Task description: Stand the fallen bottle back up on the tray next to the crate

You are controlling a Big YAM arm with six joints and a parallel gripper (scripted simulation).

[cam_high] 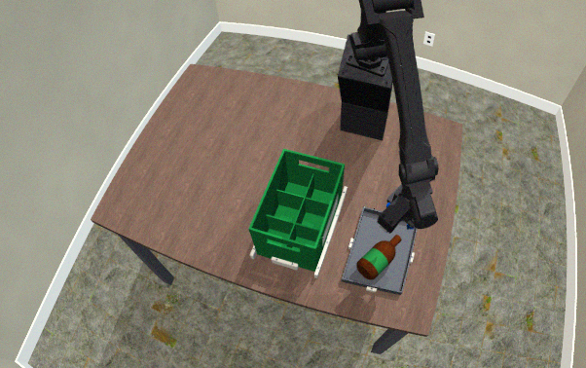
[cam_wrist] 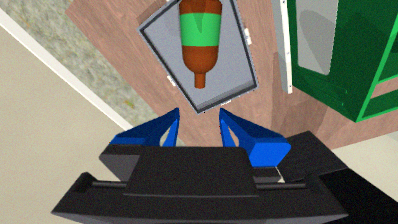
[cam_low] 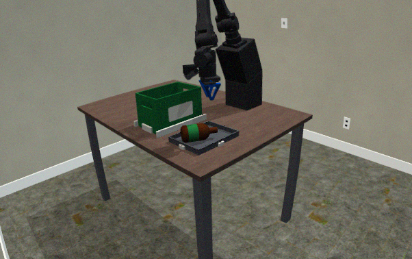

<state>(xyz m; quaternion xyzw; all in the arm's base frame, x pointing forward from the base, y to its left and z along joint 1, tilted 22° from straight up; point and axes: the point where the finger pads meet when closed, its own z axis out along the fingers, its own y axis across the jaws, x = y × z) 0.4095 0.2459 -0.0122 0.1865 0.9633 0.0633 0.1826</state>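
The bottle lies 150 mm below my hand, 40 mm ahead of it and 20 mm to the right of it. Round my hand: tray (180 mm below, 20 mm to the right, 20 mm ahead); then green crate (290 mm to the right, 110 mm below, 30 mm ahead).
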